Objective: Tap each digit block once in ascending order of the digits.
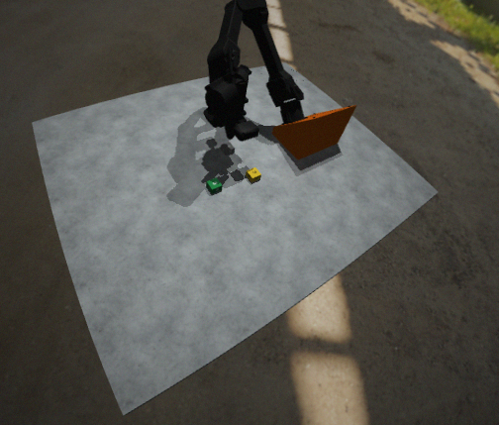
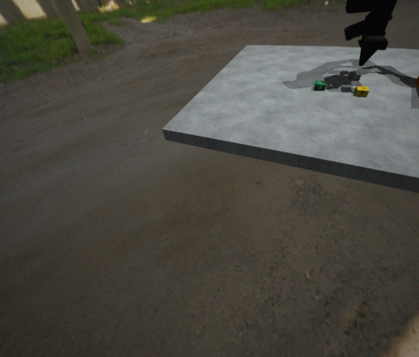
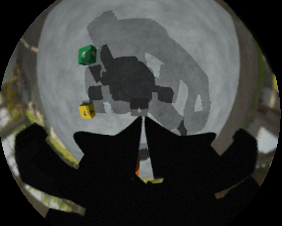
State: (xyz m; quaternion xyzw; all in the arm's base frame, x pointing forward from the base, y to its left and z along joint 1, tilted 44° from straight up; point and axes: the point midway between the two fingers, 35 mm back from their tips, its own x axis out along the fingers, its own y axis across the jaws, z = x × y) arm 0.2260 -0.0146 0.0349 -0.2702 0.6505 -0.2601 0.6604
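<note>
Now: the grey block 10 mm ahead of my gripper tip, 10 mm to the left of it and 30 mm below it. Also, from my gripper tip: green block 110 mm ahead, 120 mm to the left, 30 mm below; yellow block 10 mm behind, 130 mm to the left, 30 mm below.
</note>
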